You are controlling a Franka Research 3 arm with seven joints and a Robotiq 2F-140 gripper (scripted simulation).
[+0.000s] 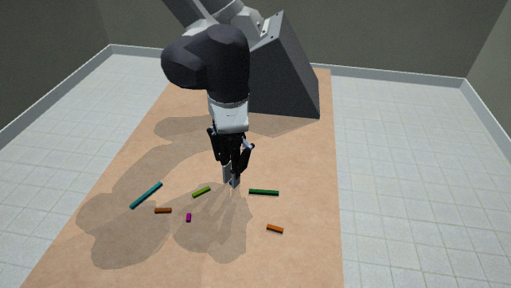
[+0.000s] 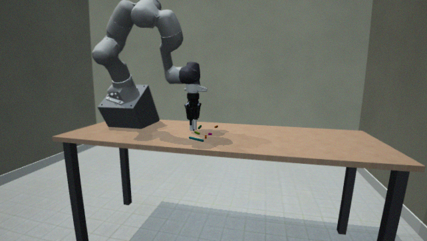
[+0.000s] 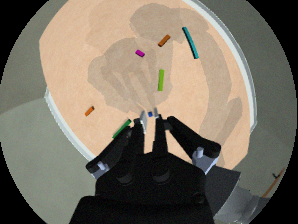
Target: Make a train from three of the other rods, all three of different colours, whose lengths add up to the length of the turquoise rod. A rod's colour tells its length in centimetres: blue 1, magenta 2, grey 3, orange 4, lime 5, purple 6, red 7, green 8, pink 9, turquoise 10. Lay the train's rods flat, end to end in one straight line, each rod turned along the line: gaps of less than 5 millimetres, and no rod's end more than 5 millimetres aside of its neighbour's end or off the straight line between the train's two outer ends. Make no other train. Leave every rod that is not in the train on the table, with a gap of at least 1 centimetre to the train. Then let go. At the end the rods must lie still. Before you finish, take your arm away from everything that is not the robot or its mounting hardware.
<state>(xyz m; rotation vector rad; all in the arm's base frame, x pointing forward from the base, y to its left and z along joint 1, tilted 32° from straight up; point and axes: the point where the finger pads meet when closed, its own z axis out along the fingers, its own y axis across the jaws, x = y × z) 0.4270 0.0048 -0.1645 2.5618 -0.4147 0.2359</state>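
The blue rod lies 3 cm below my hand. Also, from my hand: green rod 1 cm ahead, 9 cm to the left, 3 cm below; then magenta rod 14 cm ahead, 6 cm to the right, 3 cm below; then lime rod 5 cm ahead, 7 cm to the right, 3 cm below.
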